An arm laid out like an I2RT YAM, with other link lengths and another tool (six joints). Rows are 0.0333 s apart.
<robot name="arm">
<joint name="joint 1" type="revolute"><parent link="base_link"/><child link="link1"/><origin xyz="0.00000 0.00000 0.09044"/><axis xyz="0 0 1"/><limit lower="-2.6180" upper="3.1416"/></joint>
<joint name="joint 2" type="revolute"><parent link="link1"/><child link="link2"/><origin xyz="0.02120 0.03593 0.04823"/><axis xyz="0 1 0"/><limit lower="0.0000" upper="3.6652"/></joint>
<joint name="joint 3" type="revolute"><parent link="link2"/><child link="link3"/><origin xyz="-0.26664 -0.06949 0.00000"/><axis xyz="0 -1 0"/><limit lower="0.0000" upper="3.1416"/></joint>
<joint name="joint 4" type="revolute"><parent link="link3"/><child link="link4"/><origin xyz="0.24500 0.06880 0.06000"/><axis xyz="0 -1 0"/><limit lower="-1.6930" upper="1.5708"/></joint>
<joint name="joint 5" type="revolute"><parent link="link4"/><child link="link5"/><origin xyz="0.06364 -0.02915 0.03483"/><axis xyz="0 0 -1"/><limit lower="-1.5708" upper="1.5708"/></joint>
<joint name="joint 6" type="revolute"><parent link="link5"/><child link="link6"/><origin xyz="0.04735 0.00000 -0.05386"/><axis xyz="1 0 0"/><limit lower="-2.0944" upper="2.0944"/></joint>
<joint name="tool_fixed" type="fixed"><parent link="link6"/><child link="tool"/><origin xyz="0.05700 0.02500 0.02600" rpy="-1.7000 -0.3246 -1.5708"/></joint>
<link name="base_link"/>
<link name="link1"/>
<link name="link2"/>
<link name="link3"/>
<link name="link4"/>
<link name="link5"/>
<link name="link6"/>
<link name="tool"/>
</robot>
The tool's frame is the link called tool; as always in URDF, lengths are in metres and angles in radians.
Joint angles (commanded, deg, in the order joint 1, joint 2, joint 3, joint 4, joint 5, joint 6), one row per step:
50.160 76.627 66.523 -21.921 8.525 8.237
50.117 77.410 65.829 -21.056 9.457 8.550
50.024 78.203 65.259 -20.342 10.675 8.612
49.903 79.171 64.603 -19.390 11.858 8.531
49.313 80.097 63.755 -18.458 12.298 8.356
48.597 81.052 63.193 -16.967 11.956 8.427
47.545 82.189 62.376 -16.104 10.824 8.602
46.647 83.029 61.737 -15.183 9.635 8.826
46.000 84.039 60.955 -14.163 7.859 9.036
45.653 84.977 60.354 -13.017 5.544 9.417
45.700 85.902 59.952 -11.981 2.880 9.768
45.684 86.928 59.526 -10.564 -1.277 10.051
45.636 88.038 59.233 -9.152 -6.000 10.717
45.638 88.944 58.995 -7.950 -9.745 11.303
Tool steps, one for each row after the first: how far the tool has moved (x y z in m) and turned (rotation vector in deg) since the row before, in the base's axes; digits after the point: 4 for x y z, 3 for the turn. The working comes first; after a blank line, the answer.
Tool pose at each row, in the base's axes (x y z in m, rotation vector in deg; the steps are taken from these numbers as rounded here):
0.2224 0.2843 0.3328 -127.185 40.453 -36.529
0.2260 0.2853 0.3256 -127.579 41.591 -37.116
0.2301 0.2857 0.3187 -128.086 42.739 -38.183
0.2345 0.2864 0.3106 -128.677 43.747 -39.323
0.2398 0.2856 0.3014 -129.438 44.716 -39.923
0.2455 0.2859 0.2954 -129.282 45.400 -39.846
0.2511 0.2848 0.2849 -130.116 46.244 -38.688
0.2555 0.2839 0.2777 -130.405 46.834 -37.516
0.2580 0.2847 0.2686 -130.990 46.773 -35.521
0.2584 0.2877 0.2617 -131.181 46.091 -32.841
0.2563 0.2928 0.2561 -131.363 44.658 -29.666
0.2527 0.2995 0.2510 -131.247 42.147 -25.096
0.2486 0.3065 0.2468 -130.775 39.670 -19.759
0.2450 0.3119 0.2437 -130.257 37.697 -15.521

0.0036 0.0010 -0.0072 -0.585 0.179 -0.996
0.0041 0.0004 -0.0069 -0.881 -0.059 -1.148
0.0044 0.0007 -0.0081 -0.991 -0.109 -1.062
0.0053 -0.0008 -0.0092 -0.921 0.272 -0.856
0.0057 0.0003 -0.0060 0.157 0.198 -0.475
0.0056 -0.0011 -0.0105 -0.254 1.297 -0.228
0.0044 -0.0009 -0.0072 0.219 0.997 -0.069
0.0025 0.0008 -0.0091 0.315 1.402 0.649
0.0004 0.0030 -0.0069 0.940 1.468 1.261
-0.0021 0.0051 -0.0056 1.144 1.551 1.938
-0.0036 0.0067 -0.0051 1.919 2.010 3.088
-0.0041 0.0070 -0.0042 2.373 2.476 3.266
-0.0036 0.0054 -0.0031 1.914 1.989 2.599

